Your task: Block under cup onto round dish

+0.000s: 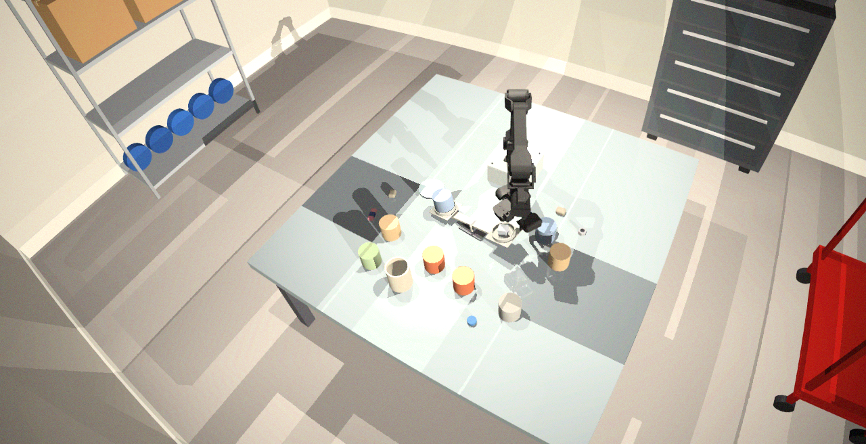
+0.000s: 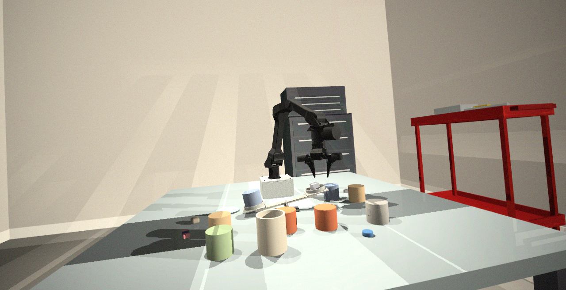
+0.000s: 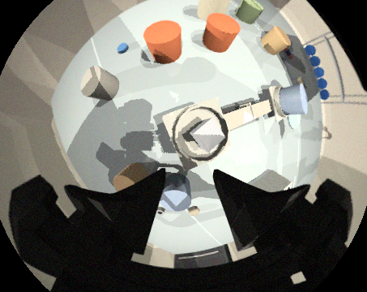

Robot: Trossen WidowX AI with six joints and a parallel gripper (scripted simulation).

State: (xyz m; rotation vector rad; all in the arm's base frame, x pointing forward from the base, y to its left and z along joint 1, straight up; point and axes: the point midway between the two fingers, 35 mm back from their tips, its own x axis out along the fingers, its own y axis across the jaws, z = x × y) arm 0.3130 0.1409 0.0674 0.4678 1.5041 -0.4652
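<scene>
Right now the grey block is 20 mm ahead of my gripper tip, 40 mm to the right of it and 30 mm below it. Round my gripper tip: pale round dish 110 mm behind, 390 mm to the right, 120 mm below; then blue disc 330 mm ahead, 10 mm to the right, 110 mm below; then blue cup 80 mm behind, 100 mm to the left, 80 mm below.
</scene>
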